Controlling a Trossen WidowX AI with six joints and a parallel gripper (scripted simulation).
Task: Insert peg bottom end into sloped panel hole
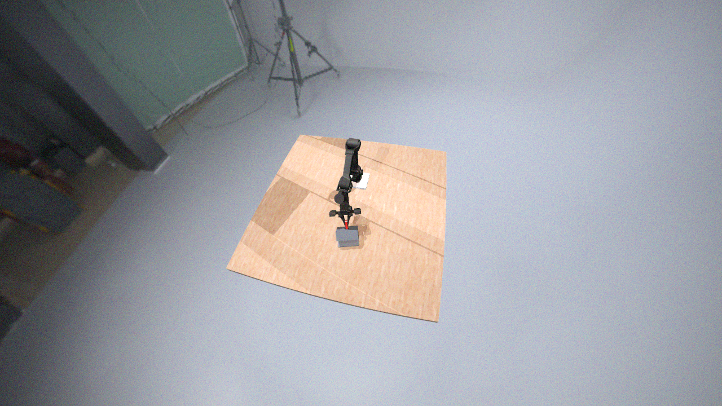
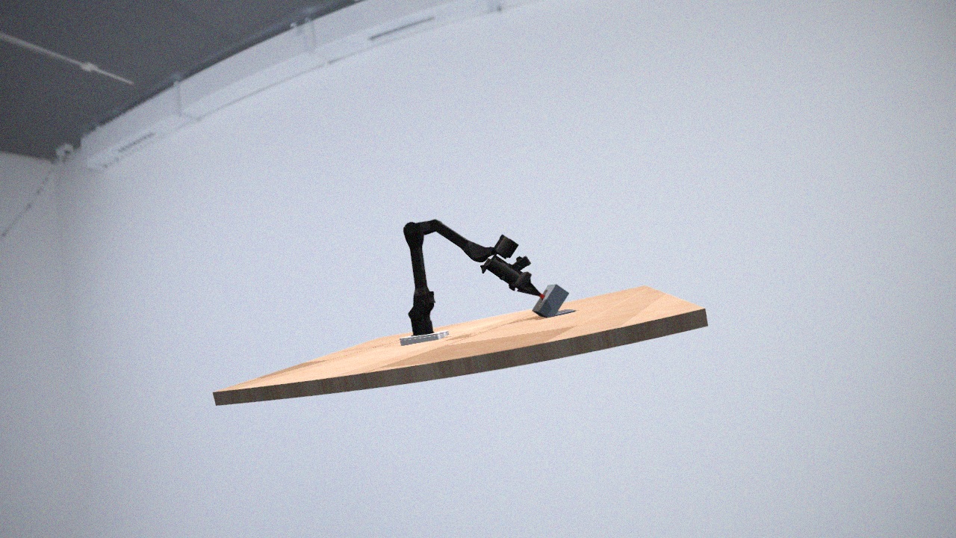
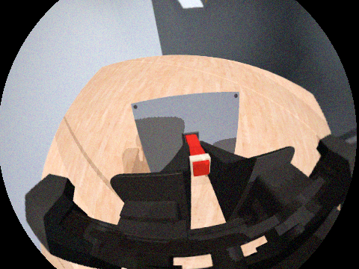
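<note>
The sloped panel lies 30 mm ahead of my gripper tip, 10 mm to the left of it and 30 mm below it. Round my gripper tip: peg 10 mm behind, 10 mm to the right, 10 mm above.
</note>
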